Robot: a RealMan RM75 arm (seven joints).
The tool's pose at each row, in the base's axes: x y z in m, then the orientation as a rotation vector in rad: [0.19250, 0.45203, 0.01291, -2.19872, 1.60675, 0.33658]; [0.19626, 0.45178, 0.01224, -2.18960, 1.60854, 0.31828]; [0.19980, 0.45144, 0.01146, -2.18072, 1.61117, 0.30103]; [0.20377, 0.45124, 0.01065, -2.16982, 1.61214, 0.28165]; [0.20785, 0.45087, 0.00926, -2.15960, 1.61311, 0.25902]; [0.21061, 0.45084, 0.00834, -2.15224, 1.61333, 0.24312]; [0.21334, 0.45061, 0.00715, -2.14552, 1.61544, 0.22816]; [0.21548, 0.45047, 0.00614, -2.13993, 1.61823, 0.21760]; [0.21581, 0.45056, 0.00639, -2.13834, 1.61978, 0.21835]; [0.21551, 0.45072, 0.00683, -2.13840, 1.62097, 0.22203]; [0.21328, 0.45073, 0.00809, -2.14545, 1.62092, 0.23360]
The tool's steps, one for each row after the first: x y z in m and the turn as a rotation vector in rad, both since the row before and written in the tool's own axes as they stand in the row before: [0.00167, -0.00339, 0.00063, 0.01477, 0.00552, 0.00128]; [0.00171, -0.00313, 0.00073, 0.01377, 0.00558, 0.00191]; [0.00173, -0.00356, 0.00091, 0.01670, 0.00507, 0.00126]; [0.00213, -0.00349, 0.00142, 0.01775, 0.00719, 0.00052]; [0.00123, -0.00240, 0.00109, 0.01270, 0.00486, 0.00016]; [0.00150, -0.00225, 0.00128, 0.01113, 0.00561, 0.00125]; [0.00116, -0.00174, 0.00111, 0.00797, 0.00422, 0.00198]; [-0.00008, -0.00039, -0.00014, 0.00021, -0.00040, 0.00165]; [-0.00040, 0.00014, -0.00036, -0.00221, -0.00133, 0.00131]; [-0.00116, 0.00179, -0.00142, -0.01041, -0.00277, -0.00070]
